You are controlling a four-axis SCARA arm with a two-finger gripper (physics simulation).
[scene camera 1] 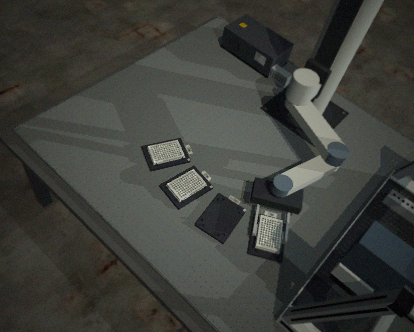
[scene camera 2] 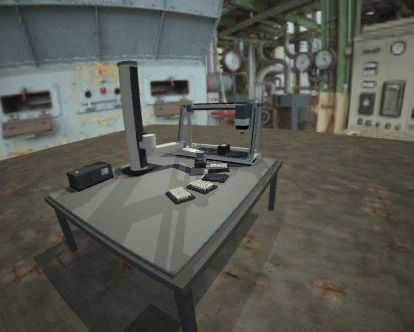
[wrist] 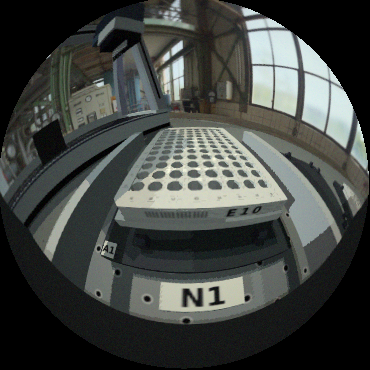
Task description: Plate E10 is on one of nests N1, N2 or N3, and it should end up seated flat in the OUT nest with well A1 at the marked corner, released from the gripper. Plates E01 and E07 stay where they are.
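Seen in the pictures: gripper, fingertip midpoint: (scene camera 1: 269, 238) (scene camera 2: 221, 165) (wrist: 194, 136); arm's base at its link origin: (scene camera 2: 139, 169).
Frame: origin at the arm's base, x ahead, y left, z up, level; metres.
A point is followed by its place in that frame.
Observation:
Plate E10 (scene camera 1: 270, 233) @(x 0.640, y 0.263, z 0.051 m) (wrist: 195, 172) @(x 0.606, y 0.246, z 0.049 m), white with many wells, is raised a little above nest N1 (scene camera 1: 265, 256) @(x 0.707, y 0.300, z 0.025 m) (wrist: 200, 252) @(x 0.577, y 0.227, z 0.025 m); a dark gap shows under its near edge in the wrist view. The plate looks about level. My gripper (scene camera 1: 270, 227) (wrist: 194, 136) @(x 0.660, y 0.272, z 0.050 m) is shut on its two long sides. N1's A1 tag (wrist: 109, 249) @(x 0.547, y 0.270, z 0.025 m) is at the near left corner. An empty dark nest (scene camera 1: 220, 218) @(x 0.710, y 0.097, z 0.024 m) (scene camera 2: 216, 177) @(x 0.717, y 0.084, z 0.025 m) lies beside N1. Two other white plates, one (scene camera 1: 187, 185) @(x 0.702, y -0.077, z 0.036 m) (scene camera 2: 201, 186) @(x 0.719, y -0.114, z 0.038 m) and another (scene camera 1: 166, 152) @(x 0.654, y -0.237, z 0.039 m) (scene camera 2: 180, 194) @(x 0.671, y -0.263, z 0.039 m), sit on their nests; their labels are unreadable.
A gantry frame (scene camera 2: 215, 106) @(x 0.429, y 0.623, z 0.487 m) stands close beside N1, at the right in scene camera 1. A dark box (scene camera 1: 255, 45) @(x -0.046, y -0.364, z 0.127 m) (scene camera 2: 90, 176) @(x -0.034, y -0.441, z 0.089 m) stands beyond the arm's column (scene camera 2: 129, 115) @(x 0.043, y -0.061, z 0.478 m). The occupied nests and the empty one form a curved row on the table (scene camera 1: 100, 165) @(x 0.866, y -0.370, z 0.013 m).

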